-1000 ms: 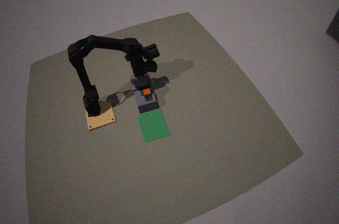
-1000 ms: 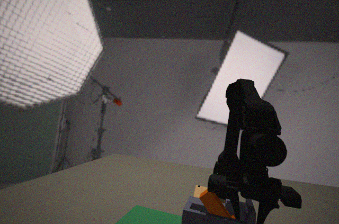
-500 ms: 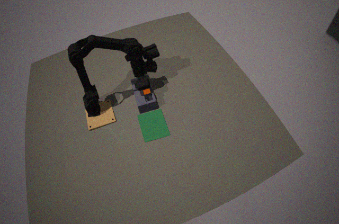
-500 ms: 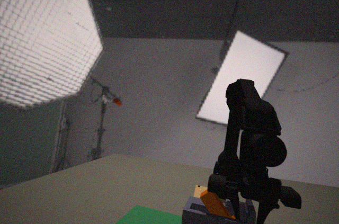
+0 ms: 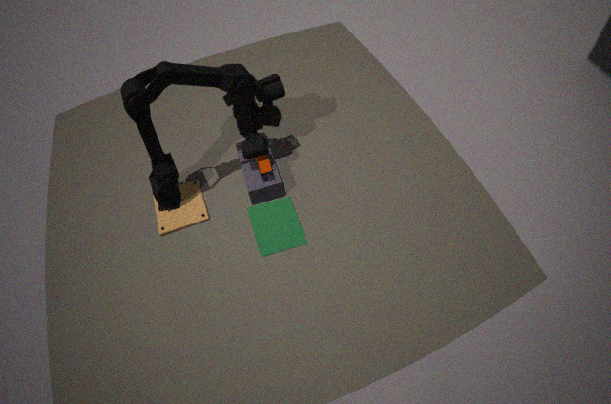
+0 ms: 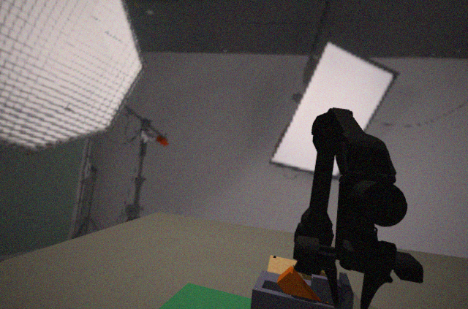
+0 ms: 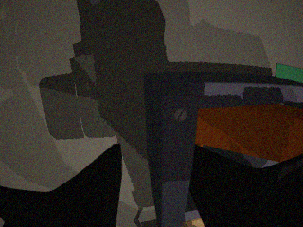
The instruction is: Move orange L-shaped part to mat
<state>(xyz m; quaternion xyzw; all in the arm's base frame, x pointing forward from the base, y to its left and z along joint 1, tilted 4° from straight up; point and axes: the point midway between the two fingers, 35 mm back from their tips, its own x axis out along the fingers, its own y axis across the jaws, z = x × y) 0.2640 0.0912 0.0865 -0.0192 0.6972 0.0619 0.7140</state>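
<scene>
The orange L-shaped part is 50 mm to the right of my gripper tip. The rest, counted from my gripper tip: green mat 230 mm to the right, 60 mm below, 20 mm ahead.
</scene>
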